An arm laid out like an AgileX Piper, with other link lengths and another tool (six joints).
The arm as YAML. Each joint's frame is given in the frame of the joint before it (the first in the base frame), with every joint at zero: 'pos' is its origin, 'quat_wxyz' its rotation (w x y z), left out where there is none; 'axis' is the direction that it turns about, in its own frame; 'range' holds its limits. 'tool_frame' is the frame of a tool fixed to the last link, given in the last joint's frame.
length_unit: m
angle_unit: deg
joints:
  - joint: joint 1
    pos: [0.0, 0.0, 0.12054]
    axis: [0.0, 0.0, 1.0]
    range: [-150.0, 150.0]
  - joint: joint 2
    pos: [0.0, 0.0, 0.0]
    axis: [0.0, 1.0, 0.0]
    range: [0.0, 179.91]
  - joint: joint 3
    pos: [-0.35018, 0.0, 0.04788]
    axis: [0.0, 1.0, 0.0]
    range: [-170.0, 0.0]
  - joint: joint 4
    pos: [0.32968, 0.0, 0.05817]
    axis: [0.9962, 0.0, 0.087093]
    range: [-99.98, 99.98]
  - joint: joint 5
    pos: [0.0, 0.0, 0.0]
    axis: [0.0, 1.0, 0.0]
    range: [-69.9, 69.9]
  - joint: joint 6
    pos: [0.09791, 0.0, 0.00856]
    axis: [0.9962, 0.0, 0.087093]
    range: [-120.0, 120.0]
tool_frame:
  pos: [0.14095, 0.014, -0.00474]
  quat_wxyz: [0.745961, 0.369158, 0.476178, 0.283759]
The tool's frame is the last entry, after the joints.
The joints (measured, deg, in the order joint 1, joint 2, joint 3, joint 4, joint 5, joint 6), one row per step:
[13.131 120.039 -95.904 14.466 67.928 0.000]
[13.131 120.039 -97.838 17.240 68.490 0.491]
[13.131 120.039 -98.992 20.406 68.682 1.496]
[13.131 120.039 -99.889 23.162 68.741 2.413]
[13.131 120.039 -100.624 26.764 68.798 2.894]
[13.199 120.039 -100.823 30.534 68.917 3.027]
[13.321 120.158 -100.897 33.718 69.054 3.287]
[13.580 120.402 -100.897 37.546 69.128 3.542]
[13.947 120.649 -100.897 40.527 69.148 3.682]
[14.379 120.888 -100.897 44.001 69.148 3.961]
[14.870 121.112 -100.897 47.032 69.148 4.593]
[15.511 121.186 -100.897 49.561 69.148 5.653]
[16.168 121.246 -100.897 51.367 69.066 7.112]
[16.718 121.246 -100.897 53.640 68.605 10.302]
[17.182 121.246 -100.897 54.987 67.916 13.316]
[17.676 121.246 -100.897 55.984 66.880 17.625]
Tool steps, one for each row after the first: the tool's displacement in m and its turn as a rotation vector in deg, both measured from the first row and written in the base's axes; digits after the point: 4 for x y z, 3 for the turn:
[0.0065 0.0125 0.0146 2.937 -0.617 -1.193]
[0.0103 0.0257 0.0261 6.146 -0.567 -3.012]
[0.0135 0.0369 0.0361 8.949 -0.460 -4.606]
[0.0156 0.0505 0.0473 12.503 -0.095 -5.980]
[0.0147 0.0641 0.0564 16.056 0.795 -7.000]
[0.0135 0.0758 0.0629 18.993 1.861 -7.935]
[0.0117 0.0903 0.0699 22.467 3.261 -8.960]
[0.0099 0.1027 0.0753 25.143 4.400 -9.575]
[0.0080 0.1166 0.0826 28.262 5.743 -10.404]
[0.0060 0.1295 0.0893 30.949 7.181 -11.372]
[0.0032 0.1420 0.0964 33.179 8.657 -12.388]
[0.0004 0.1526 0.1017 34.716 10.116 -13.570]
[0.0004 0.1635 0.1095 36.661 12.309 -16.641]
[0.0017 0.1712 0.1142 37.785 13.987 -19.503]
[0.0045 0.1784 0.1179 38.572 16.053 -23.531]

